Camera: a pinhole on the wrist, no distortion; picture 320 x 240 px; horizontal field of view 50.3 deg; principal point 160.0 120.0 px. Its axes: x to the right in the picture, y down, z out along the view. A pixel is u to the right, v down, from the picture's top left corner.
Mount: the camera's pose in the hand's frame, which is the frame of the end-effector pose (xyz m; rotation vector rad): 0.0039 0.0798 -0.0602 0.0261 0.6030 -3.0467
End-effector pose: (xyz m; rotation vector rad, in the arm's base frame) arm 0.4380 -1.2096 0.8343 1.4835 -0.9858 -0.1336
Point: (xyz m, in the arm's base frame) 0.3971 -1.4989 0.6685
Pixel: 96.7 205.8
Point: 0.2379 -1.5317 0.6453
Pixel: 165.9 121.9
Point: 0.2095 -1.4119 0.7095
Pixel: 221.8 78.9
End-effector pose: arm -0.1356 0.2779 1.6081 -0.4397 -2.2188 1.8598
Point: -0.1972 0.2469 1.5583
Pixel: 37.1 105.1
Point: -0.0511 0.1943 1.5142
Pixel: outside the picture
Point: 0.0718 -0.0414 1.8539
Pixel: outside the picture
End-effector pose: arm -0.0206 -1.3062 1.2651 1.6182 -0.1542 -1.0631
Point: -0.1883 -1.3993 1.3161
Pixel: 253.4 83.5
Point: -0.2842 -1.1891 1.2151
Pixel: outside the picture
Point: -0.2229 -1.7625 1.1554
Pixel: 14.4 51.9
